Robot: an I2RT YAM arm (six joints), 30 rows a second.
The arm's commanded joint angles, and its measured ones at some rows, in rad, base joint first. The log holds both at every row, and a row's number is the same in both.
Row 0, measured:
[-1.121, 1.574, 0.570, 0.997, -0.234, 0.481]
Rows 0 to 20, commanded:
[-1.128, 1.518, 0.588, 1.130, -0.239, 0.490]
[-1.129, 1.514, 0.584, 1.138, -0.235, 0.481]
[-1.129, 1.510, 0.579, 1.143, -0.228, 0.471]
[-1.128, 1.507, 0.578, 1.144, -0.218, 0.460]
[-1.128, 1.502, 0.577, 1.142, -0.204, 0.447]
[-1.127, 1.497, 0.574, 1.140, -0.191, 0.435]
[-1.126, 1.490, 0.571, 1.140, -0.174, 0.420]
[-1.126, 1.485, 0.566, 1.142, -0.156, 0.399]
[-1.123, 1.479, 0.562, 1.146, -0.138, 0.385]
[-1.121, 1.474, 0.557, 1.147, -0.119, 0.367]
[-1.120, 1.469, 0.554, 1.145, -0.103, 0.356]
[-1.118, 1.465, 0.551, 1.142, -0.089, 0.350]
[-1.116, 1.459, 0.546, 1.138, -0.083, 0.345]
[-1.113, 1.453, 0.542, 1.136, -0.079, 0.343]
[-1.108, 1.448, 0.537, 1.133, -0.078, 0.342]
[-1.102, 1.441, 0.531, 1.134, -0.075, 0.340]
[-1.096, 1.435, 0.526, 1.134, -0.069, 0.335]
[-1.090, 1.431, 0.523, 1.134, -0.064, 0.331]
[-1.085, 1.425, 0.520, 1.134, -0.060, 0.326]
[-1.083, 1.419, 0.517, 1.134, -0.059, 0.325]
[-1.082, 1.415, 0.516, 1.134, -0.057, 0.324]
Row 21, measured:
[-1.086, 1.468, 0.500, 0.994, -0.117, 0.334]
